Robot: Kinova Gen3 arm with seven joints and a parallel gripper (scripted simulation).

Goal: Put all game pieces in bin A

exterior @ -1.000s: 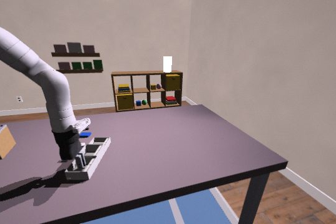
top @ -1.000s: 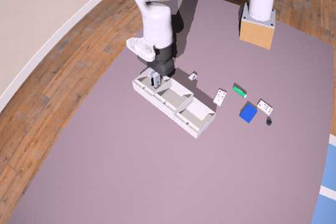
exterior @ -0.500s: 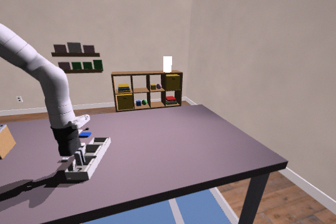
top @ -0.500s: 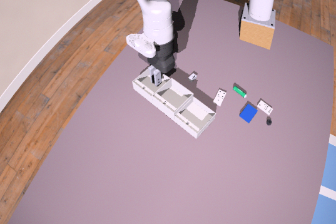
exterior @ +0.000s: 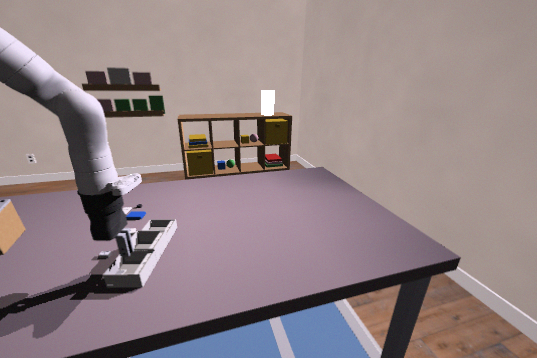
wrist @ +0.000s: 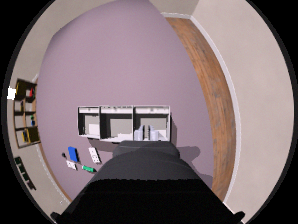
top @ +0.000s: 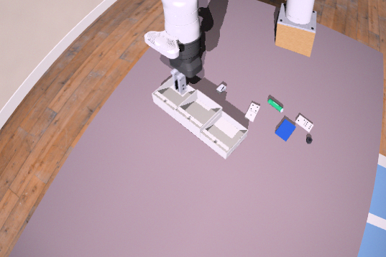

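Right now the joined white bins is 7 cm to the left of my hand, 5 cm below it and 2 cm ahead of it. From my hand the other things lie so: green cylinder: 22 cm to the left, 15 cm behind, 7 cm below; white-grey object: 10 cm behind, 6 cm to the left, 6 cm below; blue flat block: 28 cm to the left, 10 cm behind, 7 cm below.
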